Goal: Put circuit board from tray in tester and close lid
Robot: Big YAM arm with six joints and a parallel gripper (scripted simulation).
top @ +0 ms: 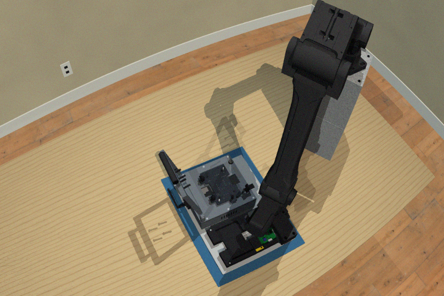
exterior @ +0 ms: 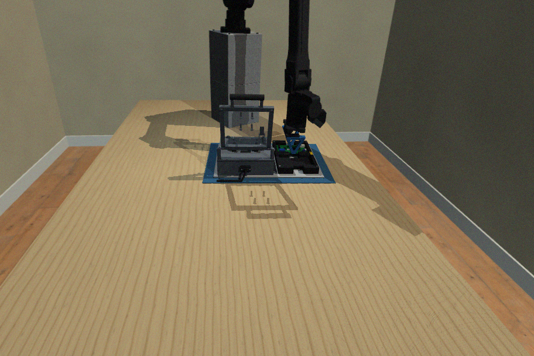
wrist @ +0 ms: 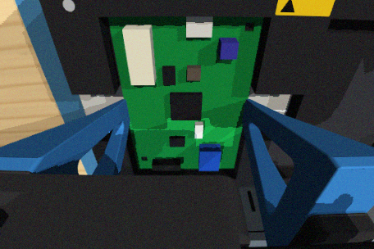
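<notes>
The black latch hook lies 10 mm behind my hand, 110 mm to the right of it and 60 mm above it. Also, from my hand: grey tester (80 mm ahead, 140 mm to the right, 90 mm above); lid (180 mm ahead, 180 mm to the right, 160 mm above); green circuit board (right at my hand).
</notes>
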